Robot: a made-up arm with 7 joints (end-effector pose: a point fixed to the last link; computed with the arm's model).
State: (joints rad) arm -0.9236 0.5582 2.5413 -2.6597 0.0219 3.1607 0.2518
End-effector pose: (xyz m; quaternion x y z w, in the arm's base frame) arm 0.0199 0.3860 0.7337 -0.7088 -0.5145 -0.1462 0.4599
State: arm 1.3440 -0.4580 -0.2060 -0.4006 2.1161 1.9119 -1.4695
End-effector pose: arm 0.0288 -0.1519 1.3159 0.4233 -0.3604 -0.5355 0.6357
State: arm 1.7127 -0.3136 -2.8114 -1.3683 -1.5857 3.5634 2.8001
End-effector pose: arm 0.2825 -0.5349 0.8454 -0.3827 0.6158 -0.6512 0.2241
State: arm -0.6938 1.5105 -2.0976 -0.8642 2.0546 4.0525 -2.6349
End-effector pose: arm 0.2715 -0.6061 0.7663 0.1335 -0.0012 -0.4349 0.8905
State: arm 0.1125 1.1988 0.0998 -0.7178 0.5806 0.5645 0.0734
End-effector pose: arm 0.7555 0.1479 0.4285 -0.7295 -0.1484 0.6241 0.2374
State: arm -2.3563 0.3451 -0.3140 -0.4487 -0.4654 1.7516 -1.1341
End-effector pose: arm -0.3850 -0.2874 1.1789 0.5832 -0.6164 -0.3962 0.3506
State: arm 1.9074 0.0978 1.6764 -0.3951 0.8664 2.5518 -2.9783
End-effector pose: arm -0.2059 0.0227 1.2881 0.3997 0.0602 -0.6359 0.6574
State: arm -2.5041 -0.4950 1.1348 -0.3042 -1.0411 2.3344 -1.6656
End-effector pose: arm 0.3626 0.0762 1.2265 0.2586 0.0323 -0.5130 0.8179
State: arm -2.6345 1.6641 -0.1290 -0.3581 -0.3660 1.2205 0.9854
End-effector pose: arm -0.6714 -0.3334 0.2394 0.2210 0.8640 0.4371 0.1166
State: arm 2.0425 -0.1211 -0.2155 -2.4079 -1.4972 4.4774 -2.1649
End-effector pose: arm -0.1133 0.3967 0.6861 0.7321 -0.0348 -0.6781 0.0546
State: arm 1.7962 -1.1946 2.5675 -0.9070 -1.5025 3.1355 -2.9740
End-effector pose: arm 0.0003 -0.7460 0.4299 0.0347 -0.8318 0.5285 0.1663
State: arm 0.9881 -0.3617 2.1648 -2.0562 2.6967 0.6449 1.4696
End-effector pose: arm -0.6046 -0.0724 0.6145 0.1260 0.2799 -0.5607 0.7690
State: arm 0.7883 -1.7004 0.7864 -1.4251 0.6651 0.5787 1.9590
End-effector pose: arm -0.6256 -0.0489 0.8361 -0.9146 0.1213 -0.3422 0.1778
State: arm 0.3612 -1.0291 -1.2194 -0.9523 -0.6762 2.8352 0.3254
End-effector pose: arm -0.3273 -0.5092 1.0129 0.2394 -0.5393 0.7689 0.2462
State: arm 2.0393 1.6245 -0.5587 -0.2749 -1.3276 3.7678 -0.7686
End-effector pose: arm -0.2857 0.6385 0.3548 0.6706 -0.5084 -0.5396 0.0263
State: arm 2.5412 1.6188 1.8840 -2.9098 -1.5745 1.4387 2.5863
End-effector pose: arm -0.0795 -0.3116 0.6217 -0.1500 -0.9776 0.1094 0.0993
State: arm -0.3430 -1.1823 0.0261 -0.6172 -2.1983 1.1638 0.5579
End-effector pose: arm -0.5463 0.1852 1.0941 -0.1017 -0.8900 0.3835 0.2247
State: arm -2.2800 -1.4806 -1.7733 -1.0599 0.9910 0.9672 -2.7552
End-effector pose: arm 0.0294 0.7712 0.5080 0.3954 -0.1019 -0.2532 0.8770
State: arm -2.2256 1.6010 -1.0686 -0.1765 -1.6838 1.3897 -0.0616
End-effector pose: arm -0.5633 -0.5582 0.4546 0.0442 -0.1834 -0.9318 0.3101
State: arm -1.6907 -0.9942 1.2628 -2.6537 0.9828 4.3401 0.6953
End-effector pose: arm 0.3496 -0.0761 0.6597 0.2322 -0.2800 0.9030 0.2285
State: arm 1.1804 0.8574 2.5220 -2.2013 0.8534 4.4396 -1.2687
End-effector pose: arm -0.3012 0.0081 0.9306 -0.2810 -0.5321 -0.1143 0.7905
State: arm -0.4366 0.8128 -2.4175 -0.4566 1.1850 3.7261 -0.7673
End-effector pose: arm 0.3123 -0.2548 1.1366 0.0068 0.1972 0.3314 0.9226
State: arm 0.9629 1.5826 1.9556 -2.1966 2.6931 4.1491 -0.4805
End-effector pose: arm -0.2614 0.3703 0.6833 0.8003 0.1625 -0.4665 0.3397
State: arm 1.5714 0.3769 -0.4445 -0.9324 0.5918 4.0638 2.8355
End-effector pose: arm 0.1662 0.5167 0.9959 0.0184 0.2556 0.5031 0.8254
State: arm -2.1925 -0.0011 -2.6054 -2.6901 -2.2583 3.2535 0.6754
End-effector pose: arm -0.0116 0.3500 0.5017 -0.0264 -0.9808 -0.1903 0.0332
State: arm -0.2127 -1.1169 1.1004 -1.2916 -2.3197 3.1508 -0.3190
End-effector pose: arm -0.2392 0.5283 0.9087 -0.4337 0.2437 0.3067 0.8115
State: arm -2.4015 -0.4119 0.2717 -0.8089 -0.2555 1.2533 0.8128
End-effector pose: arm 0.0076 -0.1355 1.3124 0.0159 -0.9008 0.2327 0.3662
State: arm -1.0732 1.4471 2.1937 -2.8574 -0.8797 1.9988 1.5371
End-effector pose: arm 0.1825 0.2382 0.7306 -0.9617 -0.1403 0.0560 0.2287
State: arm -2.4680 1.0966 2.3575 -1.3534 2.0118 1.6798 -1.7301
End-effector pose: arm 0.0400 -0.4764 1.1018 0.1558 -0.2979 -0.8873 0.3158
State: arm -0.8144 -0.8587 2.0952 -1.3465 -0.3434 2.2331 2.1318
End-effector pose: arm -0.0675 0.7416 0.6631 -0.8537 0.1445 -0.4353 0.2464
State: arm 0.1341 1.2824 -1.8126 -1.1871 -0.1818 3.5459 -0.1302
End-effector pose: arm 0.5887 -0.3462 0.7842 0.5008 0.3180 0.2457 0.7666
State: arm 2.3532 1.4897 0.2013 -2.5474 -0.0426 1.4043 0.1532
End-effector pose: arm -0.0717 -0.0543 0.0866 0.0084 0.2774 -0.3082 0.9099
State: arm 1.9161 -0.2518 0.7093 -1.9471 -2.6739 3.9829 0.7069
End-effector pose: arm -0.4085 0.1614 0.8403 0.7273 -0.6174 -0.2572 0.1541
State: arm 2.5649 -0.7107 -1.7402 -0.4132 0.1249 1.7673 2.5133
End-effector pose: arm 0.5680 -0.1125 1.0919 -0.3537 0.6850 0.3728 0.5164
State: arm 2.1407 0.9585 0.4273 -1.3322 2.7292 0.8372 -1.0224
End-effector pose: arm -0.5833 0.4774 0.4453 0.0486 0.0216 0.7255 0.6861
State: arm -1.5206 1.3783 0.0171 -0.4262 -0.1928 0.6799 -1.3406
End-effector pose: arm 0.0354 -0.7756 0.4083 -0.8372 0.1009 0.1582 0.5137
